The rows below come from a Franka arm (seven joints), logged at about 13 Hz.
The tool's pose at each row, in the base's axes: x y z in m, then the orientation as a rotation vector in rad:
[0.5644, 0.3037, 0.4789, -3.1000, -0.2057, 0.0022]
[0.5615, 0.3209, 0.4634, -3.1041, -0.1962, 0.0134]
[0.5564, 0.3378, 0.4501, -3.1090, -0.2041, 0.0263]
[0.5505, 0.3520, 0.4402, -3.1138, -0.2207, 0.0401]
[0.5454, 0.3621, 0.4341, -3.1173, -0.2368, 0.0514]
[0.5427, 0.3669, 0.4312, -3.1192, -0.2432, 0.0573]
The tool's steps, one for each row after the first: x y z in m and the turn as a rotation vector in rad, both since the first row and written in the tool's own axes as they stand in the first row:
[-0.0006, -0.0169, 0.0161, -0.0030, -0.0073, 0.0064]
[-0.0035, -0.0338, 0.0300, -0.0079, -0.0160, 0.0017]
[-0.0074, -0.0483, 0.0404, -0.0134, -0.0254, -0.0086]
[-0.0112, -0.0588, 0.0469, -0.0177, -0.0330, -0.0186]
[-0.0132, -0.0638, 0.0499, -0.0200, -0.0370, -0.0225]

